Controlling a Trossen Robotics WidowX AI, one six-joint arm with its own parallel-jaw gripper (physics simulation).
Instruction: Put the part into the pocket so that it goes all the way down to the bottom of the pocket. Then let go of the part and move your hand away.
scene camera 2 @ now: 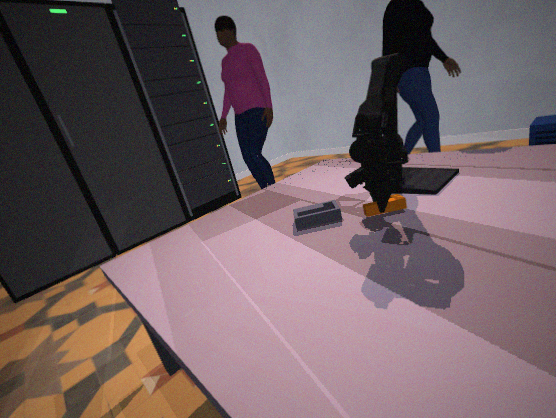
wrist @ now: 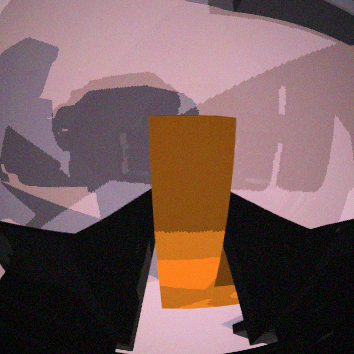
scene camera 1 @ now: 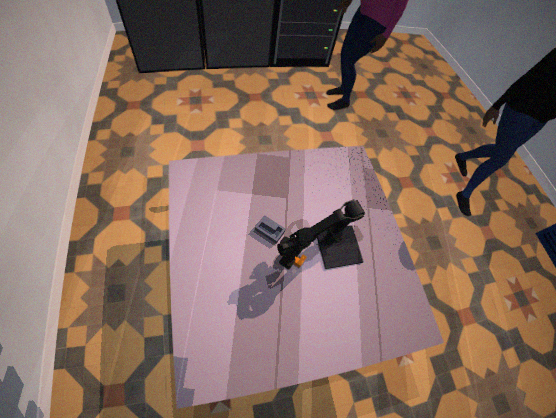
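Seen in the pictures: gripper, fingertip midpoint: (scene camera 2: 380, 211) (wrist: 186, 195) (scene camera 1: 290, 258); arm's base, link origin: (scene camera 1: 330, 238).
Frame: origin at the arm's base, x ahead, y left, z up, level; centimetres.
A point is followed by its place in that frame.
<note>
My gripper (scene camera 1: 293, 262) @(x 25.1, y 2.6, z -1.1 cm) (scene camera 2: 382, 204) @(x 25.1, y 2.6, z -1.1 cm) (wrist: 186, 195) @(x 25.1, y 2.6, z -1.1 cm) is shut on the orange block-shaped part (scene camera 1: 299, 260) @(x 21.8, y 6.1, z 1.5 cm) (scene camera 2: 385, 205) (wrist: 191, 175) @(x 26.1, y 0.7, z 1.5 cm). It holds the part just above the pink table top, in front of the arm's base. The grey pocket block (scene camera 1: 269, 229) @(x 29.4, y -16.3, z -1.6 cm) (scene camera 2: 317, 216) @(x 32.9, y -13.3, z 0.4 cm) lies on the table a short way to the left of the gripper, its opening facing up. The pocket does not show in the wrist view, only the part, the black fingers and shadows.
The arm stands on a dark base plate (scene camera 1: 341, 250) @(x -2.7, y 8.3, z -0.6 cm) (scene camera 2: 427, 179) @(x -0.1, y 10.6, z -0.7 cm). Black server cabinets (scene camera 1: 235, 33) (scene camera 2: 131, 124) stand beyond the table. A person in a magenta top (scene camera 2: 245, 99) and another person (scene camera 2: 415, 75) walk on the patterned floor behind.
</note>
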